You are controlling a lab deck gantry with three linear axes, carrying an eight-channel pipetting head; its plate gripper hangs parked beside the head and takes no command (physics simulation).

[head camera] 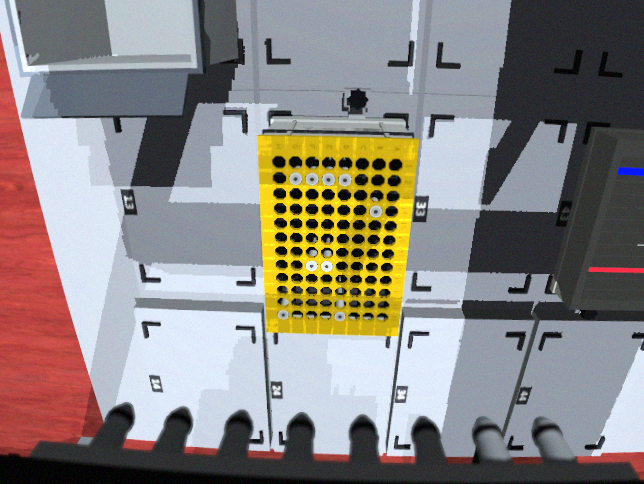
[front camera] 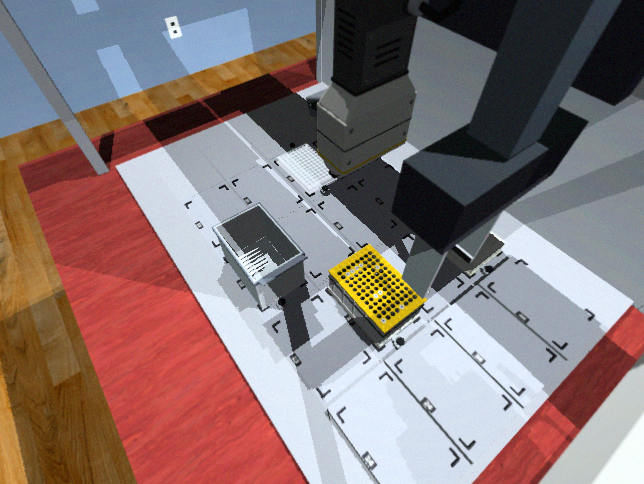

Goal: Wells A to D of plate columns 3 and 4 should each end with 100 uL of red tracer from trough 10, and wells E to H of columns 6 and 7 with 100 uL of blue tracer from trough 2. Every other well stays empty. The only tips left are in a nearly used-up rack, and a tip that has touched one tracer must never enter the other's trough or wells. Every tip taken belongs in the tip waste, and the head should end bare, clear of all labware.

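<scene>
The yellow tip rack (front camera: 403, 316) (head camera: 333, 327) holds pale tips: D to G of column 2, B of column 4, E and F of column 8, D and H of column 12. The pipetting head's eight nozzles (head camera: 301, 424) look bare and show toward the front of the rack in the head view. Blue tracer (head camera: 629, 171) and red tracer (head camera: 616, 270) lie in separate troughs of the trough block (head camera: 577, 208), partly hidden in the front view. The white plate (front camera: 304, 166) stands farther back; its wells are too small to read. The plate gripper's jaws cannot be made out.
The grey tip waste bin (front camera: 288, 275) (head camera: 109, 93) stands left of the rack, with high walls. A black block (front camera: 442, 182) on a thick arm hangs high at the right in the front view. A beige tool body (front camera: 364, 124) hangs near the plate. Corner brackets mark the deck.
</scene>
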